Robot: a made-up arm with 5 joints. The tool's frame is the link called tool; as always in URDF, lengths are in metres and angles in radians. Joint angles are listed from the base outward. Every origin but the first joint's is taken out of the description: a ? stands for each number. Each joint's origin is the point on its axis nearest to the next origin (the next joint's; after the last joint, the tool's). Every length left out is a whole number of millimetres.
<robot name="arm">
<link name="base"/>
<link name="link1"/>
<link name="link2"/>
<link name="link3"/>
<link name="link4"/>
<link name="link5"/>
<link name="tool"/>
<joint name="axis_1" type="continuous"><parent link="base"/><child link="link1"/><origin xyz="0 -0.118 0.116" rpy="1.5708 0 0"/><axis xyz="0 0 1"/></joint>
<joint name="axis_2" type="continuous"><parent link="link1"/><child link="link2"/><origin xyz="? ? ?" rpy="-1.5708 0 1.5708"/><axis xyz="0 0 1"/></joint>
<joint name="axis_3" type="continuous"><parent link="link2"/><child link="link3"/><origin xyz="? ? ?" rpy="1.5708 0 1.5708"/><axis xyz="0 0 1"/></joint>
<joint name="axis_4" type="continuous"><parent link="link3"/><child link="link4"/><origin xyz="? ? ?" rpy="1.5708 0 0"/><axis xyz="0 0 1"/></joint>
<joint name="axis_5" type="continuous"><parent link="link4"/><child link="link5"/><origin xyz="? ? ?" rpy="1.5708 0 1.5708"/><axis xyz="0 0 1"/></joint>
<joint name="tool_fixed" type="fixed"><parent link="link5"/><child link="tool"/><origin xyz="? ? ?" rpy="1.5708 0 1.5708"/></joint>
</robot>
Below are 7 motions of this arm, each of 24 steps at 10 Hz.
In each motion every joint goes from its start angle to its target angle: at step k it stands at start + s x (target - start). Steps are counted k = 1, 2, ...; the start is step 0. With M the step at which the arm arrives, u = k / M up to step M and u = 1 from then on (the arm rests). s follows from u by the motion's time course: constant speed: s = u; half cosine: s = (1 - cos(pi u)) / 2; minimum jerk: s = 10 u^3 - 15 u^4 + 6 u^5.
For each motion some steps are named. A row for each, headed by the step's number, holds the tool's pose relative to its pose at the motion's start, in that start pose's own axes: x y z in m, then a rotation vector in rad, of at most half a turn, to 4 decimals.
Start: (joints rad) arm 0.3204 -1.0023 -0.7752 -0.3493 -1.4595
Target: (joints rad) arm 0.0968 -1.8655 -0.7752 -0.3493 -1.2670
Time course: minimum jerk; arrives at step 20
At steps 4, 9, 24:
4: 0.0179 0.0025 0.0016 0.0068 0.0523 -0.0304
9: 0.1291 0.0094 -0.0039 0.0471 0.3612 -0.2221
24: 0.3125 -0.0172 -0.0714 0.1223 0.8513 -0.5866

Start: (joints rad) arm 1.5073 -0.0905 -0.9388 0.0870 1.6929
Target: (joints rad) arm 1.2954 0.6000 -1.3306 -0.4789 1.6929
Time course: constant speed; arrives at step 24
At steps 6, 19, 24:
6: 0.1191 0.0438 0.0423 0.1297 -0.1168 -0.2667
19: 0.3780 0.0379 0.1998 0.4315 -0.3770 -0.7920
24: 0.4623 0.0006 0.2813 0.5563 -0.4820 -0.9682

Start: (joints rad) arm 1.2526 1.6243 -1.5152 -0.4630 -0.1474
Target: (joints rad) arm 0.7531 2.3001 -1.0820 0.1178 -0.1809
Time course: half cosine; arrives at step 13
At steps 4, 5, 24:
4: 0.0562 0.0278 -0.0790 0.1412 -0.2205 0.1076
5: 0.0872 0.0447 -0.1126 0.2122 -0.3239 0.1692
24: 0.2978 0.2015 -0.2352 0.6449 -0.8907 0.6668

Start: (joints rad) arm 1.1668 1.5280 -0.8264 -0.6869 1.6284
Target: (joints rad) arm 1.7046 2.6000 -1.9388 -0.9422 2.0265
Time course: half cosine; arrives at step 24
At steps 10, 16, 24:
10: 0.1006 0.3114 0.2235 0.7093 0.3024 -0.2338
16: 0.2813 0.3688 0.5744 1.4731 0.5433 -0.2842
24: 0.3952 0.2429 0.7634 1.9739 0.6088 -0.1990

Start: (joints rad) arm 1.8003 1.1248 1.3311 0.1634 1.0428
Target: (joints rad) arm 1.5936 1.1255 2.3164 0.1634 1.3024
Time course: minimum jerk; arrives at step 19
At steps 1, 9, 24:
1: -0.0003 -0.0005 -0.0001 -0.0013 0.0006 0.0009
9: -0.0551 -0.1763 0.0238 -0.4468 0.2013 0.2723
24: -0.0334 -0.3530 0.1595 -1.0396 0.3974 0.5372

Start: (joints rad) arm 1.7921 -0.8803 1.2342 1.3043 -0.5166
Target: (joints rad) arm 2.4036 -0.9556 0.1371 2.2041 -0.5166
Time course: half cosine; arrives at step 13
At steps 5, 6, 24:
5: -0.0580 0.0339 -0.0586 0.1963 -0.2086 -0.0456
6: -0.0819 0.0436 -0.0729 0.2845 -0.2794 -0.0458
24: -0.2275 0.0655 -0.0861 0.8159 -0.5372 0.0512

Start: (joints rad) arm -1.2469 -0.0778 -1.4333 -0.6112 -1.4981
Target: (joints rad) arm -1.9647 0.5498 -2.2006 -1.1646 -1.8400
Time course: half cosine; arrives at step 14
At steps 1, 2, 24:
1: -0.0005 0.0019 -0.0023 -0.0134 -0.0038 0.0160
2: -0.0020 0.0072 -0.0091 -0.0524 -0.0150 0.0631
24: -0.0446 0.0473 -0.2085 -0.8667 -0.3459 1.1555

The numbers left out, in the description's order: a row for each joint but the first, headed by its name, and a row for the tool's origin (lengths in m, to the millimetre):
axis_2: -0.123 0.303 0
axis_3: -0.158 0.399 0
axis_4: 0.034 0.124 0
axis_5: 0.029 0.083 0
tool: -0.244 -0.018 0

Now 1 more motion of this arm.
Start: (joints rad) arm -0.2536 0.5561 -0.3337 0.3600 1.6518
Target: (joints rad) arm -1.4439 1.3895 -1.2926 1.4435 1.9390
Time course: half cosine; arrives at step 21
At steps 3, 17, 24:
3: -0.0051 -0.0048 0.0054 0.0263 0.0379 0.0000
17: -0.0991 -0.3731 0.0797 -0.0706 0.3203 0.0608
24: -0.1173 -0.4350 0.1050 -0.1443 0.3506 0.0968

